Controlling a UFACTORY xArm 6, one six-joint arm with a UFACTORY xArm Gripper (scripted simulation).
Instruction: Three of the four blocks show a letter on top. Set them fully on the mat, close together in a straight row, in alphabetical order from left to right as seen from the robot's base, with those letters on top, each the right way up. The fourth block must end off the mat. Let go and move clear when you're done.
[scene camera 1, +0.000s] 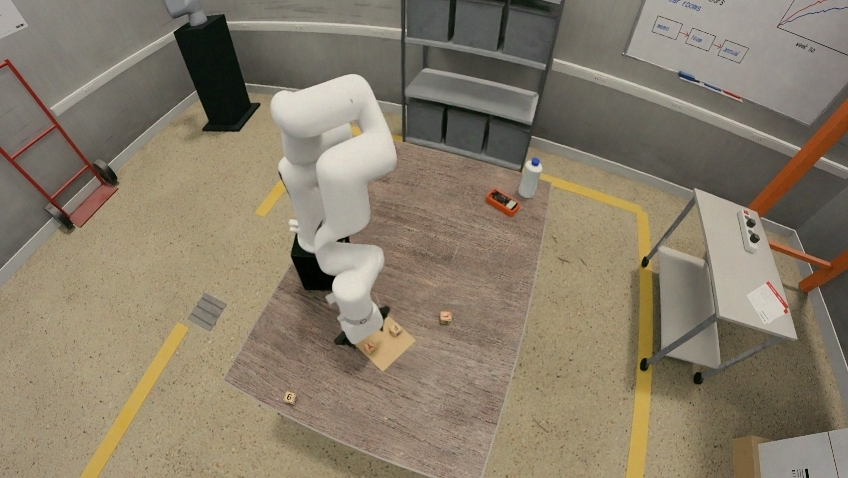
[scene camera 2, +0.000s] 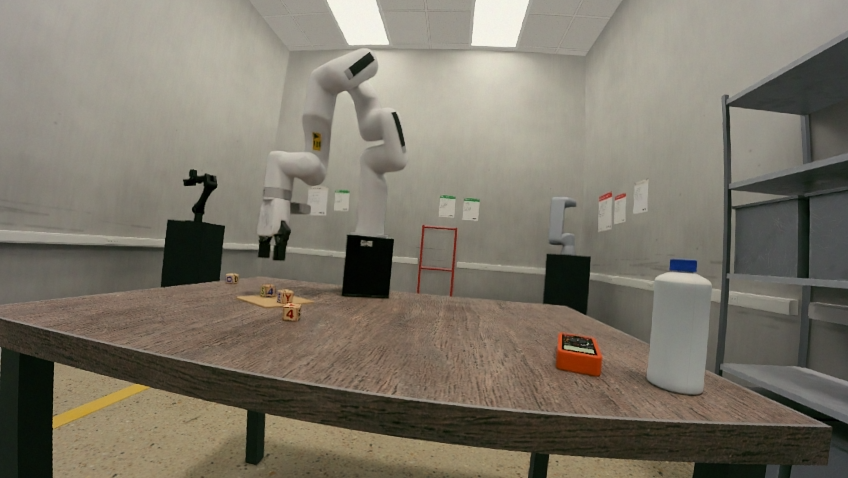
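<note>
You've got the gripper showing at (scene camera 2: 270, 259), and that same gripper is there again at (scene camera 1: 366, 336). There's a tan mat (scene camera 1: 389, 348) to be seen as well.
</note>
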